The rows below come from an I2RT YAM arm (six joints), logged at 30 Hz.
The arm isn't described. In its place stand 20 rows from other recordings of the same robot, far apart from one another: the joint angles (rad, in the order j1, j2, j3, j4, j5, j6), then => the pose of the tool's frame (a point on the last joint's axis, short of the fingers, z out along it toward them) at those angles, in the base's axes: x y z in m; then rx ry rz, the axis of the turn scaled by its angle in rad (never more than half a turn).
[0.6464, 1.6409, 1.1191, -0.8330, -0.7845, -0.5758] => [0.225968 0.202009 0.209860 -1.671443 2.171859 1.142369]
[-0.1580, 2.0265, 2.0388, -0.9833, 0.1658, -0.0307] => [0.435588 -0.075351 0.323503 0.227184 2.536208 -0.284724]
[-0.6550, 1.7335, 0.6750, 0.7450, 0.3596, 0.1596] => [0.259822 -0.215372 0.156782 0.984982 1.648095 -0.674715]
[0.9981, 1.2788, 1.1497, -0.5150, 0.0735, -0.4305] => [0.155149 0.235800 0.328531 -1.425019 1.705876 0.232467]
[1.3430, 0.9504, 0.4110, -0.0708, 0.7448, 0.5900] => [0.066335 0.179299 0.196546 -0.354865 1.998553 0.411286]
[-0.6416, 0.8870, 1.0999, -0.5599, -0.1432, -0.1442] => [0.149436 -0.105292 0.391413 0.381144 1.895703 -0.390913]
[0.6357, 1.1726, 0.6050, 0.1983, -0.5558, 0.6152] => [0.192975 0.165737 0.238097 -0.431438 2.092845 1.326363]
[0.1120, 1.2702, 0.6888, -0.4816, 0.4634, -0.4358] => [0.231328 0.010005 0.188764 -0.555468 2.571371 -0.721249]
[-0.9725, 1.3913, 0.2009, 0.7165, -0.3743, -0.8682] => [0.131779 -0.170217 0.119159 -0.132263 2.095461 -0.774950]
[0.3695, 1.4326, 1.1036, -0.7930, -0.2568, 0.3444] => [0.259631 0.110249 0.254914 -0.115864 2.756399 0.553524]
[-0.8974, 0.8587, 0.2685, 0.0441, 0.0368, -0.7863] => [0.110034 -0.140023 0.169940 0.151248 2.291790 -0.991631]
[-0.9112, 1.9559, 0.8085, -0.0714, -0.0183, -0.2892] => [0.191904 -0.246409 0.056578 0.861364 2.694829 -0.262808]
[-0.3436, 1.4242, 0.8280, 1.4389, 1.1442, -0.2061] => [0.249799 -0.123797 0.352981 1.168362 0.586979 -0.886950]
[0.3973, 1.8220, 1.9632, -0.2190, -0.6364, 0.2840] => [0.380998 0.182817 0.455120 -0.600301 1.632230 1.030656]
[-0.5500, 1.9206, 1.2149, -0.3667, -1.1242, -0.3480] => [0.339546 -0.170514 0.169782 -0.120981 2.085549 0.942627]
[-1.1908, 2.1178, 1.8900, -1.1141, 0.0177, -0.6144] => [0.160542 -0.403648 0.235365 0.855634 2.875493 -0.287147]
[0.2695, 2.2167, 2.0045, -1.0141, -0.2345, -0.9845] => [0.448647 0.132507 0.229131 -1.650295 2.182207 0.135304]
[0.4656, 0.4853, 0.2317, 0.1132, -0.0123, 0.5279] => [0.131349 0.066486 0.217927 0.045647 1.768302 0.741792]
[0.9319, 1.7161, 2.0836, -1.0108, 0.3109, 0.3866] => [0.218426 0.275783 0.454019 -0.426460 2.165645 0.401509]
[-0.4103, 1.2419, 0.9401, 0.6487, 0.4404, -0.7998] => [0.256543 -0.128143 0.383922 0.156063 1.363301 -1.300215]
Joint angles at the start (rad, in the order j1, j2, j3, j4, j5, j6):
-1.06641, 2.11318, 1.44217, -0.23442, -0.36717, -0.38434
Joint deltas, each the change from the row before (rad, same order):
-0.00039, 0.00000, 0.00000, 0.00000, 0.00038, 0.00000
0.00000, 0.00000, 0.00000, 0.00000, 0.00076, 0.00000
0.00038, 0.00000, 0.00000, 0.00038, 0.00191, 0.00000
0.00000, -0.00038, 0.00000, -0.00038, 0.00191, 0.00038
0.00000, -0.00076, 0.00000, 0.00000, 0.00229, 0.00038
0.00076, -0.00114, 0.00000, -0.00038, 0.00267, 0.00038
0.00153, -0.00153, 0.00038, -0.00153, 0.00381, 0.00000
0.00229, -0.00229, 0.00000, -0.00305, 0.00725, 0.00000
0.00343, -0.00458, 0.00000, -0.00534, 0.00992, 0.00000
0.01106, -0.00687, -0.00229, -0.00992, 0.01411, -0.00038
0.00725, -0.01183, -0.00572, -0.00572, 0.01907, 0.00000
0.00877, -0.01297, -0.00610, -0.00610, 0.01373, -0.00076
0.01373, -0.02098, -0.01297, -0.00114, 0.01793, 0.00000
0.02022, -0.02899, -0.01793, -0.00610, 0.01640, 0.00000
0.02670, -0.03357, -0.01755, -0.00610, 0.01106, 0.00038
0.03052, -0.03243, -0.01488, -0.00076, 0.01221, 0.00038
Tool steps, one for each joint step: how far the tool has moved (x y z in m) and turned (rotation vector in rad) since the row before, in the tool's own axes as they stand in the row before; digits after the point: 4 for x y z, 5 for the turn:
0.0001, -0.0002, -0.0001, 0.00062, 0.00013, 0.00029
0.0000, 0.0000, 0.0000, 0.00070, 0.00028, 0.00000
-0.0001, 0.0001, 0.0001, 0.00165, 0.00040, -0.00041
0.0000, 0.0000, -0.0001, 0.00177, 0.00072, 0.00038
-0.0002, -0.0001, -0.0003, 0.00239, 0.00020, 0.00011
-0.0003, 0.0003, -0.0003, 0.00223, 0.00036, -0.00045
-0.0006, 0.0006, -0.0003, 0.00263, 0.00113, -0.00126
-0.0006, 0.0009, -0.0004, 0.00491, 0.00341, -0.00143
-0.0011, 0.0014, -0.0011, 0.00663, 0.00442, -0.00229
-0.0015, 0.0047, -0.0006, 0.00382, 0.01003, -0.00690
-0.0015, 0.0033, -0.0025, 0.01304, 0.00676, -0.00557
-0.0018, 0.0041, -0.0027, 0.00725, 0.00431, -0.00760
-0.0027, 0.0064, -0.0042, 0.01012, 0.00020, -0.01228
-0.0034, 0.0096, -0.0058, 0.00379, 0.00081, -0.01658
-0.0053, 0.0122, -0.0070, -0.00361, -0.00629, -0.02221
-0.0067, 0.0131, -0.0067, -0.00270, -0.01272, -0.02641

